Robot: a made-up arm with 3 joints. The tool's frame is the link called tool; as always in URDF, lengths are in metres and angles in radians. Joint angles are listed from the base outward.
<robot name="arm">
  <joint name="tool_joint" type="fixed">
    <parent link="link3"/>
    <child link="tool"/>
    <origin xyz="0.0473 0.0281 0.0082" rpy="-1.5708 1.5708 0"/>
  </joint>
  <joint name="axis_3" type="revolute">
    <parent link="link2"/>
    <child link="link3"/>
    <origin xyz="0.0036 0.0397 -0.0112" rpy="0 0 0"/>
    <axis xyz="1 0 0"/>
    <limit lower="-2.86" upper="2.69"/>
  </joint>
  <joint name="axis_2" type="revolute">
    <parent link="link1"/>
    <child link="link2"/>
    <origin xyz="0.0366 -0.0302 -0.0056" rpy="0 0 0"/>
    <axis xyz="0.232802 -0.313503 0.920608"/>
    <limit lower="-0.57" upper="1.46"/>
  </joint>
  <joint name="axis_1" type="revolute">
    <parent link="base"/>
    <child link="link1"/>
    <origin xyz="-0.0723 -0.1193 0.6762" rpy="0 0 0"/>
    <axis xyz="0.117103 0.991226 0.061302"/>
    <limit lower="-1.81" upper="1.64"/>
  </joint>
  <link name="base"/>
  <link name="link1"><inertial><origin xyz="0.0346 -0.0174 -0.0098"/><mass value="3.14"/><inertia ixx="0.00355" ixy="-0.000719" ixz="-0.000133" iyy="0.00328" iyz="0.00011" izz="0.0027"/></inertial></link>
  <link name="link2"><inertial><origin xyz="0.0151 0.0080 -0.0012"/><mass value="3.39"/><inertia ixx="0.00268" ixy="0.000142" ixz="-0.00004" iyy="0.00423" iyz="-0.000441" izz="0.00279"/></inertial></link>
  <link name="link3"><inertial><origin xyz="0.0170 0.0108 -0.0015"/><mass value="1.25"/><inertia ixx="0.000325" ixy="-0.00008" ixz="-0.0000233" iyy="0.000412" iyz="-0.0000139" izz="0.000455"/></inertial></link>
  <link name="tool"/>
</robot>
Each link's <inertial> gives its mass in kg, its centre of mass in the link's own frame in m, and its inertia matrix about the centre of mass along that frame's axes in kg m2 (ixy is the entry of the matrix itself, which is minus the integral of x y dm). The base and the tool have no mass. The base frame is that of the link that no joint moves.
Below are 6 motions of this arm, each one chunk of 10 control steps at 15 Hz.
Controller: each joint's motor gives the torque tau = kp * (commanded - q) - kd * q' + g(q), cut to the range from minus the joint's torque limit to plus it. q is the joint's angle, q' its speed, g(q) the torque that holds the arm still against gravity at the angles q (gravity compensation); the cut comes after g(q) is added. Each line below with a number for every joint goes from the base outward.
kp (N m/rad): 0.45 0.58 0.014
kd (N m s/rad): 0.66 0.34 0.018
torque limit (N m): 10 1.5 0.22
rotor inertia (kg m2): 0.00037 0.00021 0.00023
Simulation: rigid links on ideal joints. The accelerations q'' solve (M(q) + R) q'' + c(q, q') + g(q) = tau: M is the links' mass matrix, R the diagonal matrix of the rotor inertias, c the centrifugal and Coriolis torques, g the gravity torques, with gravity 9.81 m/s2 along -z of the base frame. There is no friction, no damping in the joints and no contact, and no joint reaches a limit. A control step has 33 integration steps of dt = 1/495 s. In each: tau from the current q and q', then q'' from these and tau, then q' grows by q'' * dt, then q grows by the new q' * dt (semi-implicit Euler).
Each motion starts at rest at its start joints. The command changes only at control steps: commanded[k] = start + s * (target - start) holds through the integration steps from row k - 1 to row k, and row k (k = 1, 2, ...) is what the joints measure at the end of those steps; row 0 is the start. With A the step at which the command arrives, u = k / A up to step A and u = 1 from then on. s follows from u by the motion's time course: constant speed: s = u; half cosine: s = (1 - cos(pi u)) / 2; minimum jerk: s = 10 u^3 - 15 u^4 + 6 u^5; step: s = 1 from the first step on.
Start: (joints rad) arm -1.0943 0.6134 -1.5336
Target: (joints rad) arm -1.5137 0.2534 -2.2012
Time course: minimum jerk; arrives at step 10
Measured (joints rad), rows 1 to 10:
1: -1.0944 0.6131 -1.5336
2: -1.0952 0.6113 -1.5341
3: -1.0975 0.6061 -1.5362
4: -1.1022 0.5958 -1.5416
5: -1.1100 0.5796 -1.5520
6: -1.1208 0.5579 -1.5680
7: -1.1341 0.5322 -1.5896
8: -1.1492 0.5046 -1.6156
9: -1.1650 0.4775 -1.6442
10: -1.1805 0.4527 -1.6734

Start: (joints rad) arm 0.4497 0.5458 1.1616
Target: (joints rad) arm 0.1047 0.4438 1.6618
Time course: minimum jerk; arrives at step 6
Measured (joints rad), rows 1 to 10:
1: 0.4493 0.5455 1.1621
2: 0.4471 0.5435 1.1652
3: 0.4412 0.5386 1.1738
4: 0.4311 0.5310 1.1891
5: 0.4181 0.5220 1.2097
6: 0.4043 0.5133 1.2322
7: 0.3908 0.5056 1.2544
8: 0.3779 0.4987 1.2756
9: 0.3656 0.4926 1.2958
10: 0.3538 0.4872 1.3149

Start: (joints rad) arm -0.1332 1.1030 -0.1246
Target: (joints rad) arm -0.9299 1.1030 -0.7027
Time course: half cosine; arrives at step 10
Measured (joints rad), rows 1 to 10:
1: -0.1338 1.1030 -0.1249
2: -0.1363 1.1029 -0.1263
3: -0.1423 1.1027 -0.1300
4: -0.1525 1.1025 -0.1369
5: -0.1677 1.1024 -0.1478
6: -0.1877 1.1022 -0.1627
7: -0.2121 1.1021 -0.1813
8: -0.2396 1.1020 -0.2030
9: -0.2690 1.1020 -0.2266
10: -0.2985 1.1020 -0.2508

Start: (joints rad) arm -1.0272 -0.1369 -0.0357
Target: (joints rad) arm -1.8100 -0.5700 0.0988
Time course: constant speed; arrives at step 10
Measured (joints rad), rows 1 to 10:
1: -1.0292 -0.1405 -0.0357
2: -1.0344 -0.1485 -0.0356
3: -1.0428 -0.1605 -0.0352
4: -1.0543 -0.1760 -0.0342
5: -1.0689 -0.1946 -0.0328
6: -1.0863 -0.2160 -0.0309
7: -1.1065 -0.2398 -0.0285
8: -1.1292 -0.2658 -0.0258
9: -1.1545 -0.2938 -0.0226
10: -1.1821 -0.3235 -0.0190

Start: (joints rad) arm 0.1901 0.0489 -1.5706
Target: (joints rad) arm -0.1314 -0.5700 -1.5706
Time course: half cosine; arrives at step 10
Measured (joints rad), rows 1 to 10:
1: 0.1899 0.0476 -1.5701
2: 0.1888 0.0424 -1.5686
3: 0.1864 0.0309 -1.5662
4: 0.1823 0.0115 -1.5632
5: 0.1762 -0.0160 -1.5600
6: 0.1682 -0.0511 -1.5571
7: 0.1586 -0.0921 -1.5547
8: 0.1476 -0.1366 -1.5534
9: 0.1360 -0.1817 -1.5532
10: 0.1242 -0.2243 -1.5543

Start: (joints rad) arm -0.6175 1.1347 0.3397
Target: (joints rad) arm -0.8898 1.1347 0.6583
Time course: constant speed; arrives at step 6
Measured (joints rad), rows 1 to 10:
1: -0.6189 1.1346 0.3415
2: -0.6223 1.1344 0.3458
3: -0.6275 1.1343 0.3526
4: -0.6346 1.1342 0.3618
5: -0.6433 1.1341 0.3732
6: -0.6538 1.1340 0.3868
7: -0.6644 1.1341 0.4007
8: -0.6746 1.1342 0.4140
9: -0.6843 1.1342 0.4266
10: -0.6936 1.1343 0.4386

